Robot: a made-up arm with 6 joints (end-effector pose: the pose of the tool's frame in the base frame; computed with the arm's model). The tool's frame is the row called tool. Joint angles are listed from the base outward.
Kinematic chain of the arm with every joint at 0, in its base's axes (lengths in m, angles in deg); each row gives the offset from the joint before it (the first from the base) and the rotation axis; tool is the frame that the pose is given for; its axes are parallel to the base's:
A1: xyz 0 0 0.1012 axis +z
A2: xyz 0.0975 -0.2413 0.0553 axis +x
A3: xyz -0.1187 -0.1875 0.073 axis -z
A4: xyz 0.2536 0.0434 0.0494 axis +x
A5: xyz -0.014 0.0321 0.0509 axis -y
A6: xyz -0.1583 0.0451 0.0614 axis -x
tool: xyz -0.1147 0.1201 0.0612
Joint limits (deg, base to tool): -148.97..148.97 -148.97..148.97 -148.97..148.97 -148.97..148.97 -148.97..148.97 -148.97..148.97
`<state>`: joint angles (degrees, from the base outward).
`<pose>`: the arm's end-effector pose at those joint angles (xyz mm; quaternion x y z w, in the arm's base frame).
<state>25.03 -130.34 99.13 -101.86 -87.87 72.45</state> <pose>262.4 70.1 557.6 0.0548 0.3034 -0.9300 0.2000</pose>
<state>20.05 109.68 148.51 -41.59 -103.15 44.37</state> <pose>-7.1 -227.8 -577.1 -0.3526 -0.7841 -0.1775 0.4789</pose>
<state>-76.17 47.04 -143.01 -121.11 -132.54 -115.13</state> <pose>-429.9 470.6 187.3 0.4516 -0.5999 -0.3651 0.5503</pose>
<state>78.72 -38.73 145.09 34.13 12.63 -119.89</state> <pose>194.3 -45.5 384.6 0.7277 -0.6417 0.2317 0.0704</pose>
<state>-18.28 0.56 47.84 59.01 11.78 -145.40</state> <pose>-216.6 -380.9 266.1 -0.7731 0.5937 -0.1720 0.1424</pose>
